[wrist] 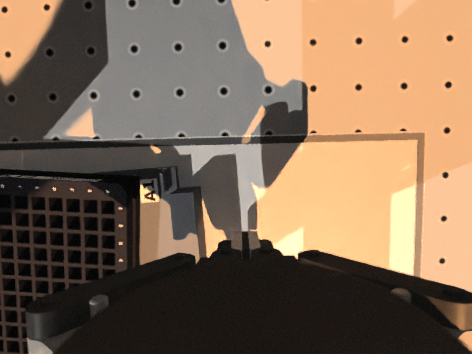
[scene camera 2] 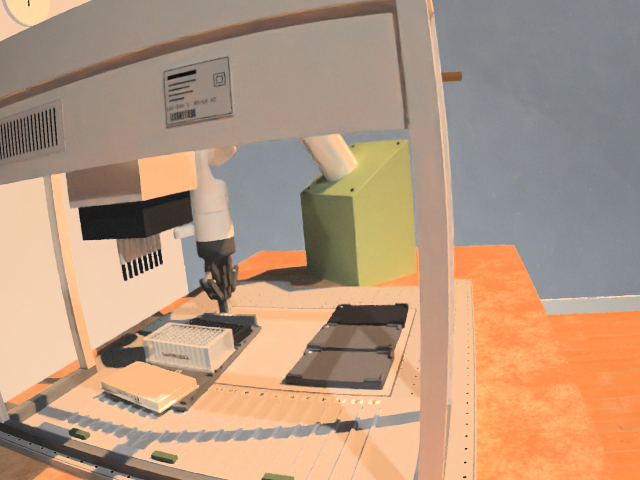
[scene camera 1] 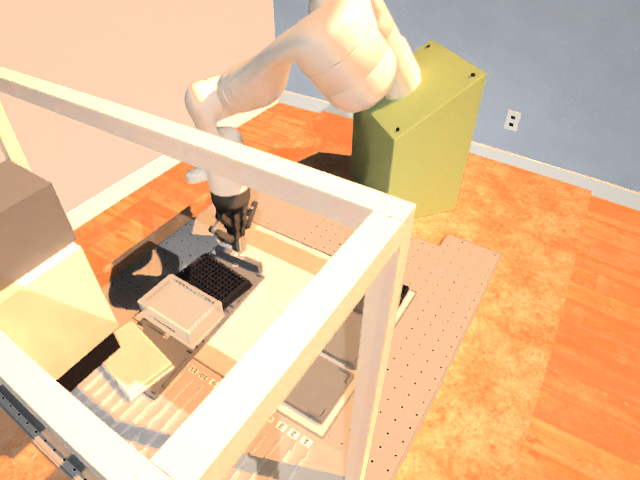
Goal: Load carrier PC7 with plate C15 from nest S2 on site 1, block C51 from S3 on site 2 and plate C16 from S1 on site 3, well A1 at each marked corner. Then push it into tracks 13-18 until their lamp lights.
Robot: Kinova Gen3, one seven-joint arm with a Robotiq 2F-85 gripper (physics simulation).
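Frame: origin at the arm's base, x ahead, y left, z up, level; centimetres.
Where they show: gripper, fingertip midpoint: (wrist: 245,249) (scene camera 2: 226,317) (scene camera 1: 239,250); arm's base, link origin: (scene camera 1: 402,85).
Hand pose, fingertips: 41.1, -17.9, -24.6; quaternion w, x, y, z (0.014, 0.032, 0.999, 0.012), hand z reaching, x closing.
Each offset is from my fingertips to the top centre of the thing, as dx, dy, dz. "pt": to the spot under its first point.
Carrier PC7 @(+18.6, +1.7, +1.7) (scene camera 1: 178,356) (scene camera 2: 205,386) (wrist: 187,220) lies at the left of the deck. A black plate @(+10.3, +1.2, +1.8) (scene camera 1: 217,281) (scene camera 2: 240,334) (wrist: 60,240) is on its back site, beside an "A1" mark in the wrist view. A white block (scene camera 1: 180,307) (scene camera 2: 188,347) is on the middle site. A cream plate (scene camera 1: 136,361) (scene camera 2: 149,384) is at the front site and looks skewed against the carrier. My gripper (scene camera 1: 238,249) (scene camera 2: 223,310) (wrist: 245,249) is shut and empty, pointing down at the carrier's back end, to the right of the black plate in the wrist view. Fingertip contact cannot be told.
Several dark nests (scene camera 1: 320,387) (scene camera 2: 348,364) stand right of the carrier. Numbered tracks (scene camera 2: 248,413) run along the front, with dull green blocks (scene camera 2: 164,457) at their front ends. A black pipetting head @(pt +49.0, +16.5, +26.6) (scene camera 2: 136,222) hangs over the left side. Frame posts (scene camera 1: 379,310) (scene camera 2: 434,310) surround the deck.
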